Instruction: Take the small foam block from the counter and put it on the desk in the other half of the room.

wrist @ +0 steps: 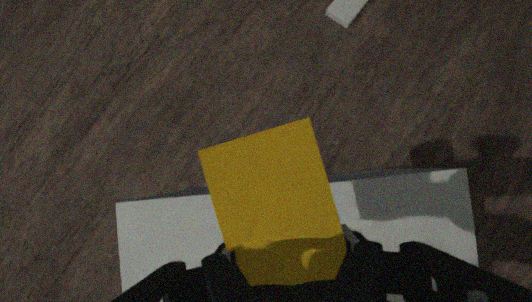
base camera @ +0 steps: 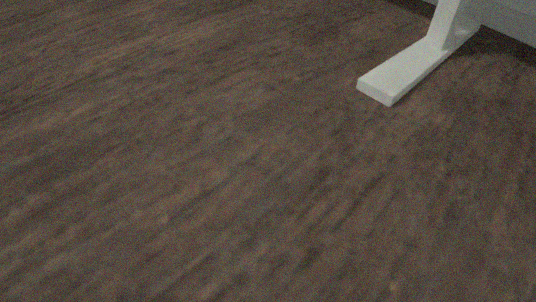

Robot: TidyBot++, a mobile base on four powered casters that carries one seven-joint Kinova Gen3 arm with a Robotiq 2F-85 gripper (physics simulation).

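Places are measured from the arm's base along level axes (x ahead, y left, z up), in metres.
Pixels of known places: gripper, fingertip midpoint: (wrist: 289, 244).
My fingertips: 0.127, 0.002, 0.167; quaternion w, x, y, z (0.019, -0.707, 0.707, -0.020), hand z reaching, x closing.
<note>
Behind a point stands the place of what it marks, as x, y, z.
The foam block (wrist: 270, 190) {0.165, 0.009, 0.203} is yellow and sits between the fingers of my gripper (wrist: 289, 244) {0.127, 0.002, 0.167} in the wrist view. The gripper is shut on it, with a finger against each side. Much of the block sticks out past the fingertips, turned slightly, and its near end is in shadow. A white foot with a slanting leg (base camera: 405, 70) stands on the floor at the upper right of the base camera view; it may belong to the desk, but no desk top shows. The end of a white foot (wrist: 346, 11) also shows at the top of the wrist view. The counter does not show.
The flat white top of my base (wrist: 165, 225) {0.113, 0.175, -0.014} lies below the block and gripper in the wrist view, partly shadowed at the right. Dark brown wood-grain floor (base camera: 225, 165) {0.414, 0.048, -0.396} (wrist: 125, 90) {0.476, 0.473, -0.396} lies around it. A pale panel (base camera: 512, 22) {1.100, -0.845, -0.348} rises behind the white leg at the upper right of the base camera view.
</note>
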